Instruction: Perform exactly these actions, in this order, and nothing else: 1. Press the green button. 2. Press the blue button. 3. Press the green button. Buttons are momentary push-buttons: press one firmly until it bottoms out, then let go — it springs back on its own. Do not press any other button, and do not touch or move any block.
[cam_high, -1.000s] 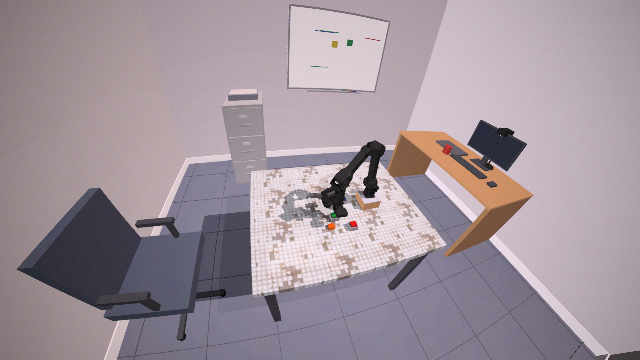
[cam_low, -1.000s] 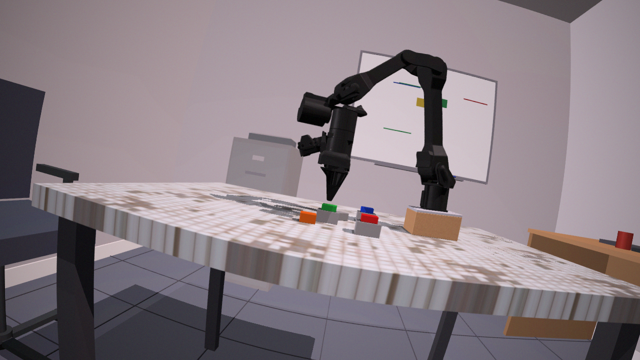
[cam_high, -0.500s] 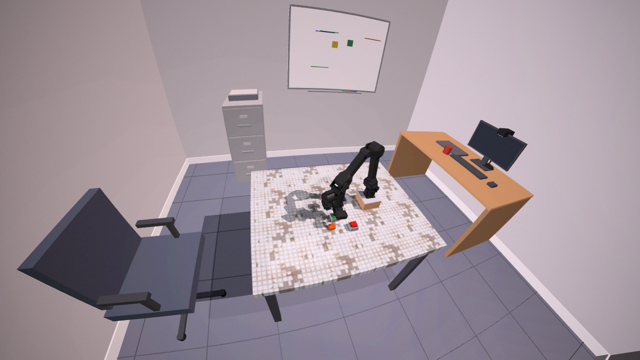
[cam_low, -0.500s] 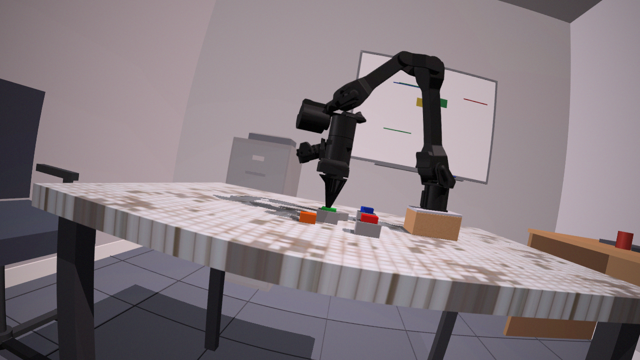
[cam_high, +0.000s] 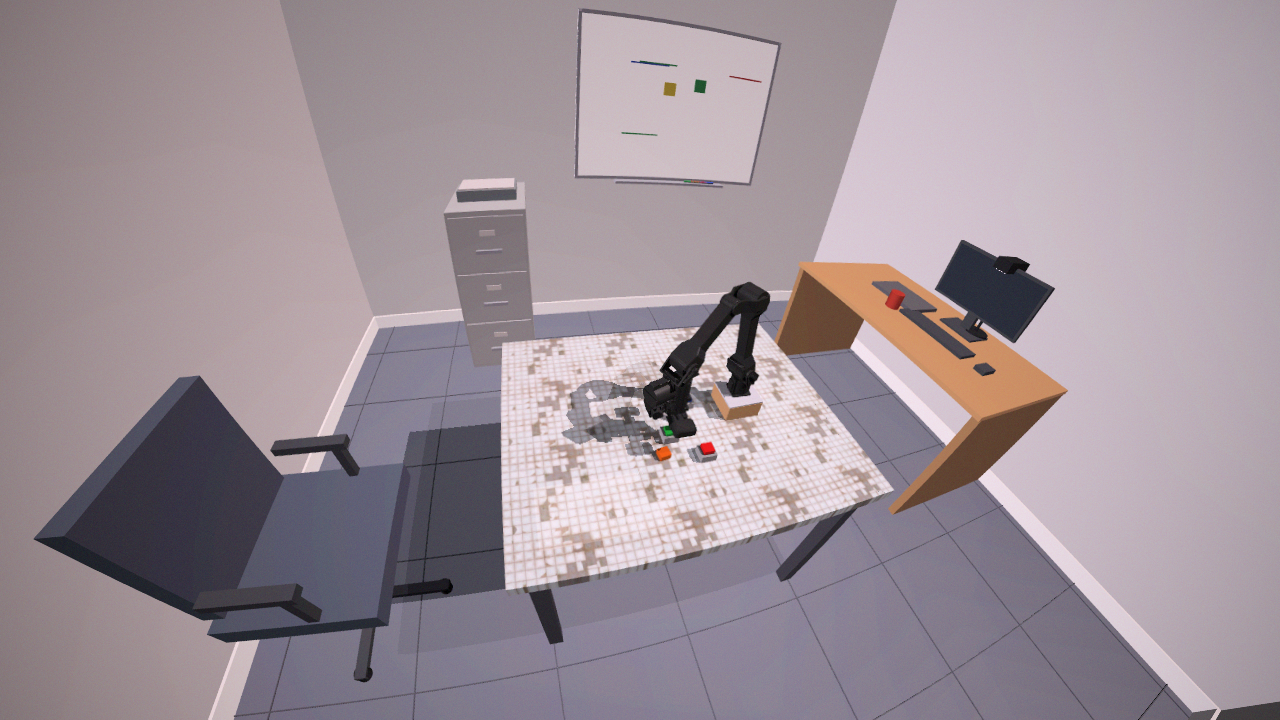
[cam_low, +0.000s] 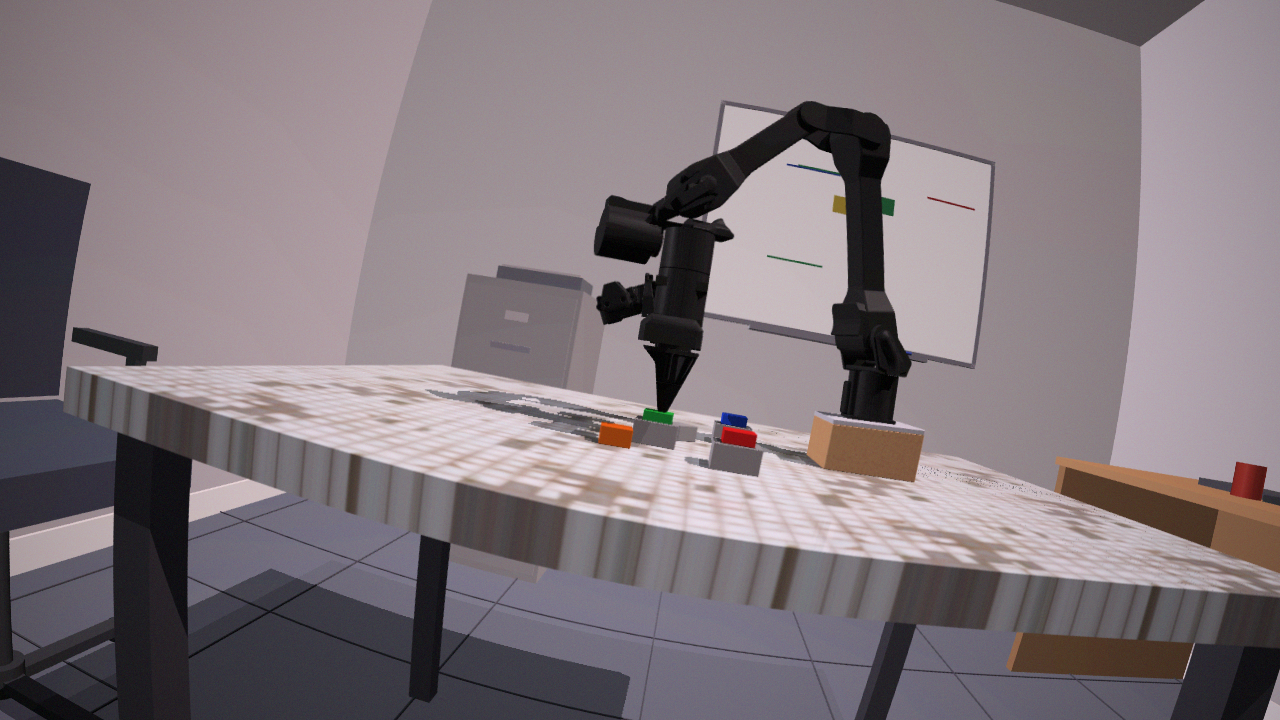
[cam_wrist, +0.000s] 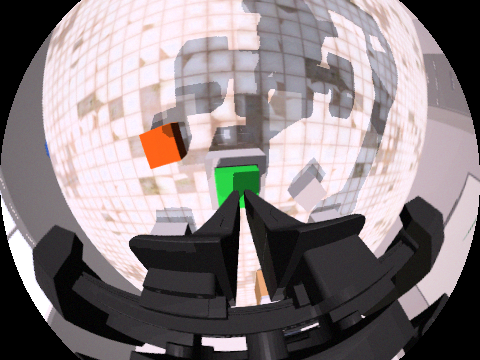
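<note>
My gripper tip is now 1 cm above the green button. Also, from my gripper tip: orange block (7 cm to the left, 4 cm ahead, 3 cm below); small grey block (8 cm to the right, 3 cm below, 2 cm behind); red button (9 cm behind, 8 cm to the left).
</note>
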